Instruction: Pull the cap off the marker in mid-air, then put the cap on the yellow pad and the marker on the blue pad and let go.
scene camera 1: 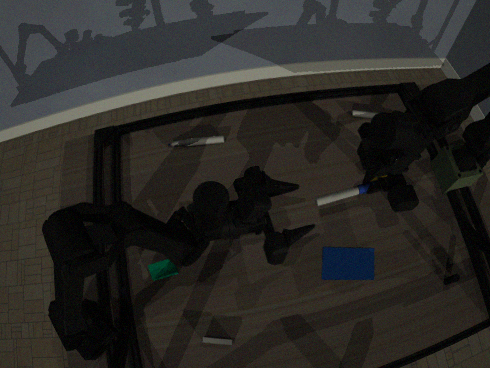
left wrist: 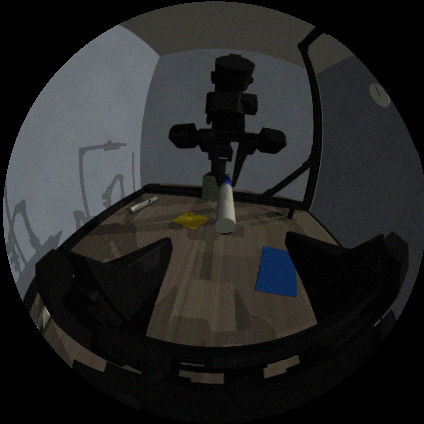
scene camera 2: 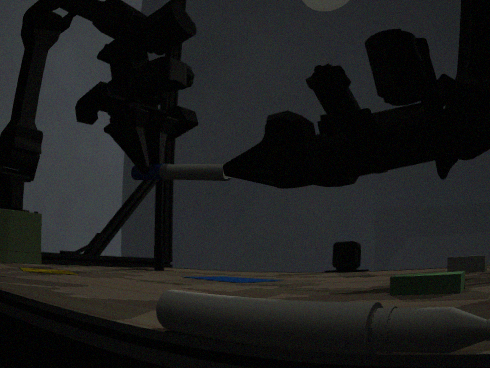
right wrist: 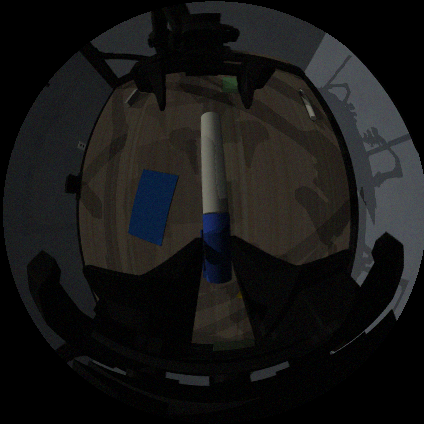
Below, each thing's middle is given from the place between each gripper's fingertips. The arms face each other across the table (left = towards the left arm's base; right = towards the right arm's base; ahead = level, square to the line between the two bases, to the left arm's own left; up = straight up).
I see my left gripper 2 cm past the blue cap point(right wrist: 216, 227), 13 cm to the left of it and 1 cm below it. Round my left hand: blue pad point(scene camera 1: 338, 263): 13 cm behind, 7 cm to the right, 12 cm below.
Now: the blue cap right at my right hand. The rest, counted from my right hand: blue pad (13 cm below, 11 cm behind, 6 cm to the left).
